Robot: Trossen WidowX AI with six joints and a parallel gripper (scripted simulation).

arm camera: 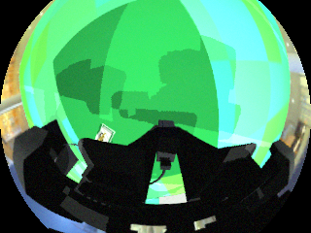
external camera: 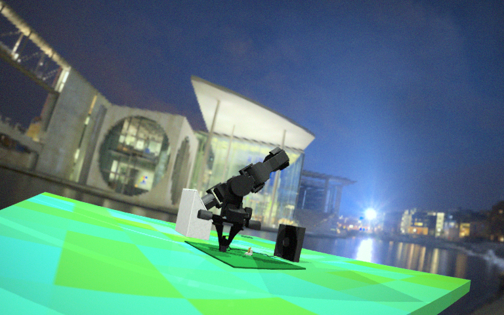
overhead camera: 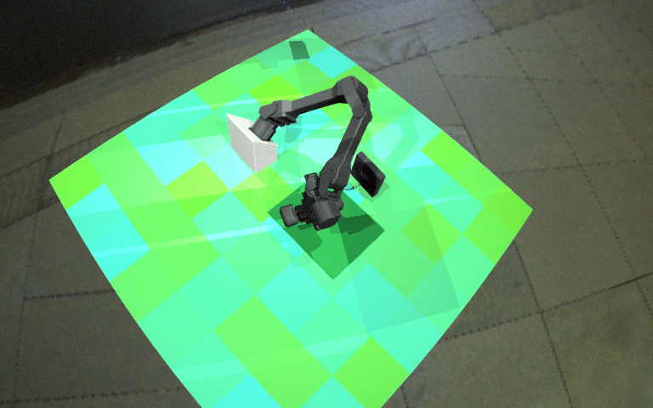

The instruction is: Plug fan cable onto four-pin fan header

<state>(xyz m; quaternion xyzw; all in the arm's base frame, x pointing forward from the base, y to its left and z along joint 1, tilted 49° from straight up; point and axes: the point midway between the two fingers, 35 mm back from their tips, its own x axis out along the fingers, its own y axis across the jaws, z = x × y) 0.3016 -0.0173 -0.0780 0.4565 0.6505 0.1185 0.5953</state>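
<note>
Now: the dark green board 4 cm ahead of my gripper tip, 4 cm to the left of it and 3 cm below it. The rest, counted from my gripper tip: black fan 4 cm ahead, 23 cm to the left, 4 cm above; dark fan plug 1 cm behind, 1 cm above.
</note>
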